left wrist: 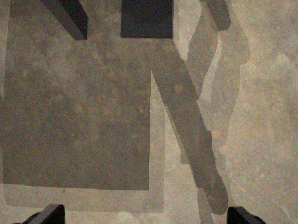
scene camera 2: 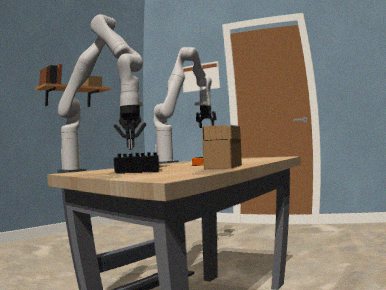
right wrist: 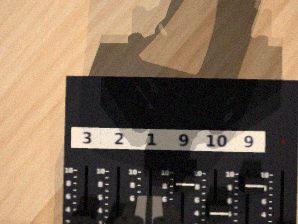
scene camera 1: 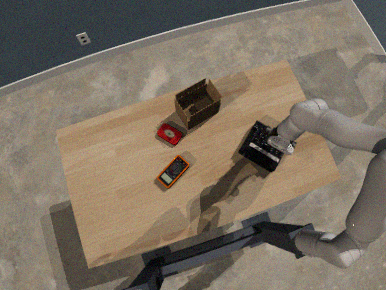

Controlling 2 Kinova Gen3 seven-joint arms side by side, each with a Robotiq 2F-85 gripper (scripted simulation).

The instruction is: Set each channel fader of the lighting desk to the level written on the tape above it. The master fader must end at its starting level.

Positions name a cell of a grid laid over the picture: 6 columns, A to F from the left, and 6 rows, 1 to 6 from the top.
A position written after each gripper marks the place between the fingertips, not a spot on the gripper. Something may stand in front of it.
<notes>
In view: the right gripper (scene camera 2: C4) and a cardboard box (scene camera 2: D4).
The cardboard box also shows in scene camera 1 (scene camera 1: C3). The left wrist view misses the cardboard box: it is out of frame. The right wrist view does not show the cardboard box: it is out of frame.
</notes>
